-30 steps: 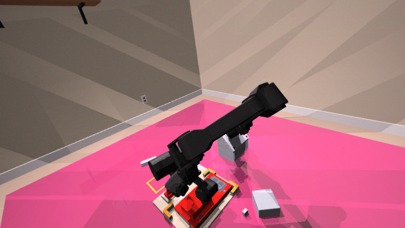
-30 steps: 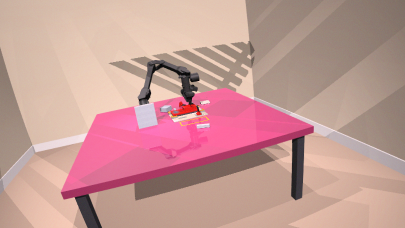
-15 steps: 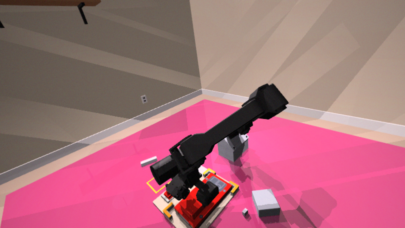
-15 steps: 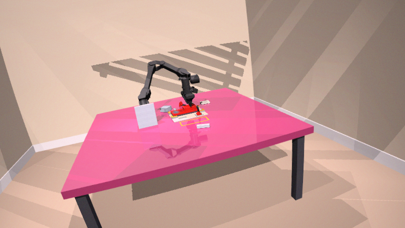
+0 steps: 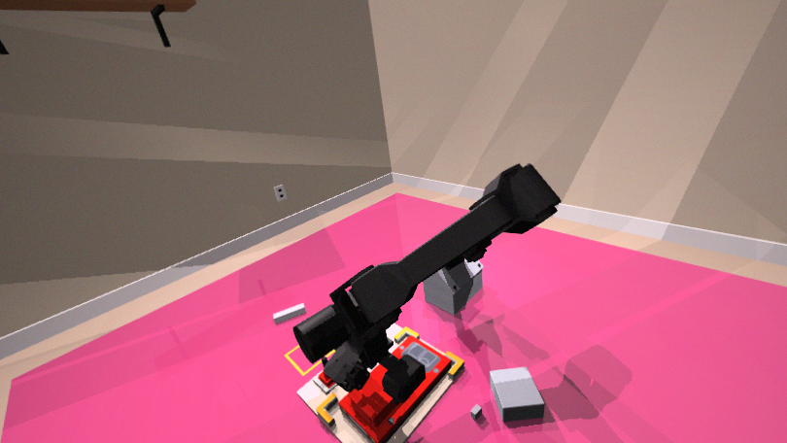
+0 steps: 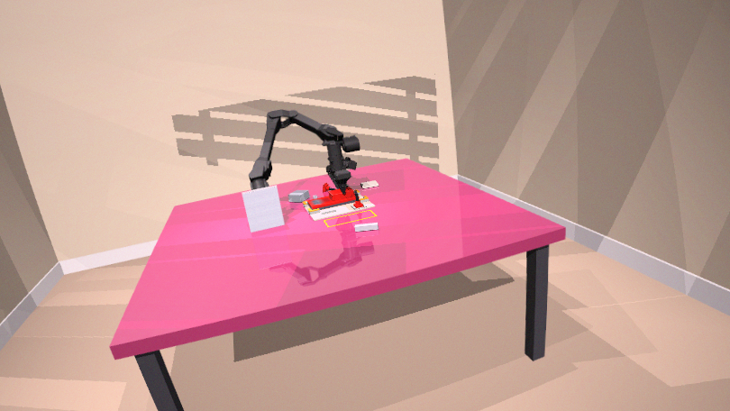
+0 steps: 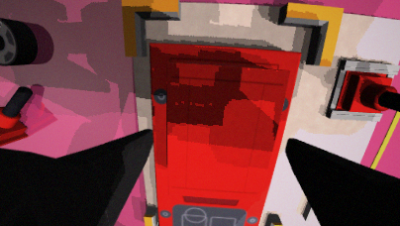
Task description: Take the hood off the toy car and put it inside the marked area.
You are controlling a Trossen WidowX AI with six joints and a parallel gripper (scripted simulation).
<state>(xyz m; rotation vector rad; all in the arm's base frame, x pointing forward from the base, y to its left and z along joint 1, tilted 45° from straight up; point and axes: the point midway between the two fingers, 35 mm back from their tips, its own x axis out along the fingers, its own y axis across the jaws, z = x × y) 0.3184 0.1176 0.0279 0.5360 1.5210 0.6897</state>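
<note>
Now: gripper tip 10 mm above the hood. Round my gripper tip: small cube: 130 mm to the left, 100 mm behind, 40 mm below; then white bar: 370 mm to the right, 40 mm below, 10 mm ahead.
</note>
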